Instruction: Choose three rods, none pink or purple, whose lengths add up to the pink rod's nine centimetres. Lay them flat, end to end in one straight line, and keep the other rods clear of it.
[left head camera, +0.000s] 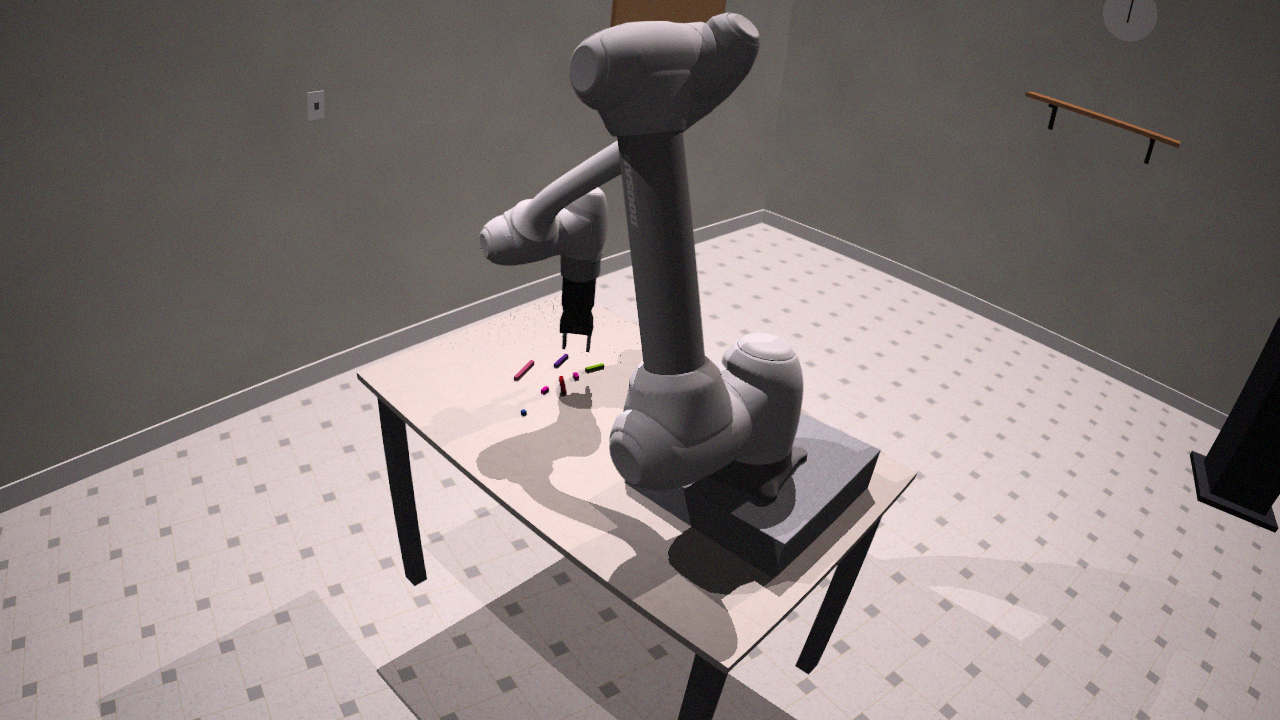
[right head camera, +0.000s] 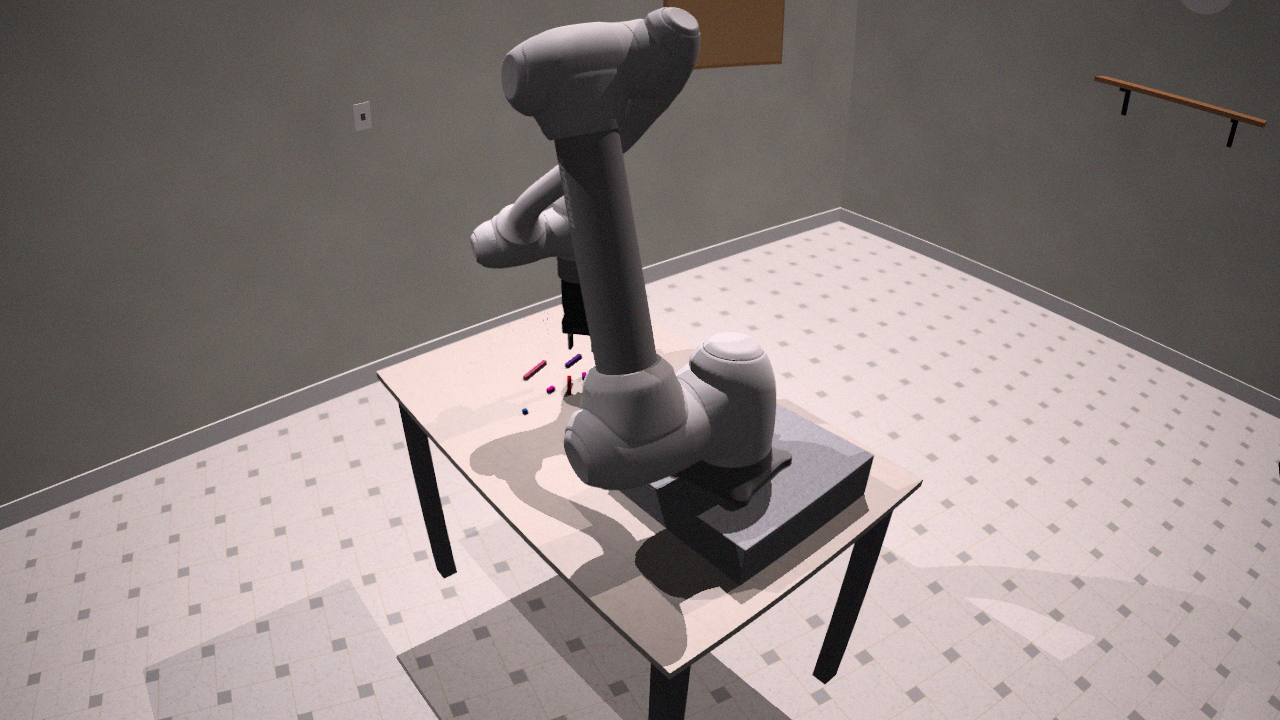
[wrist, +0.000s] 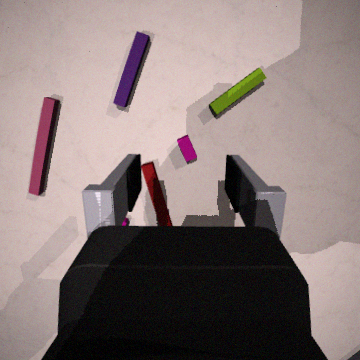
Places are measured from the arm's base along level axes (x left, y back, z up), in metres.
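Where they show: gripper, fingertip midpoint: (left head camera: 576, 348) (right head camera: 582, 348) (wrist: 182, 171); arm's base, link origin: (left head camera: 750, 463) (right head camera: 730, 466).
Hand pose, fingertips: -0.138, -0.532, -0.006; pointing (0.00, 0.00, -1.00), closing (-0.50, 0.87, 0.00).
Each offset is from my fingertips to the top centre of the thing, as dx, dy, dz. Level surfaces: height alone.
My gripper (left head camera: 576, 343) (wrist: 182, 171) is open and empty, above the table among the rods. A red rod {+0.053, +0.004, -0.072} (left head camera: 562, 385) (right head camera: 569, 385) (wrist: 157, 194) shows between the fingers in the wrist view, its lower end hidden by the gripper body. A magenta rod {-0.002, +0.003, -0.072} (left head camera: 575, 376) (wrist: 187, 149) lies beyond the fingertips. A second magenta rod {+0.097, -0.015, -0.072} (left head camera: 544, 389) (right head camera: 550, 389) (wrist: 125, 221) is mostly hidden behind the left finger in the wrist view. A green rod {-0.064, +0.014, -0.072} (left head camera: 594, 368) (wrist: 237, 92), a purple rod {-0.035, -0.069, -0.072} (left head camera: 561, 360) (right head camera: 572, 360) (wrist: 132, 69) and the pink rod {+0.062, -0.110, -0.072} (left head camera: 523, 369) (right head camera: 534, 369) (wrist: 44, 146) lie apart.
A small blue piece {+0.201, +0.007, -0.072} (left head camera: 523, 412) (right head camera: 524, 411) lies on the table {dz -0.082} (left head camera: 429, 394) (right head camera: 447, 394), nearer its front left edge than the rods. The arm's base stands on a grey block (left head camera: 827, 483) (right head camera: 805, 501). The arm's shadow falls across the table near the rods.
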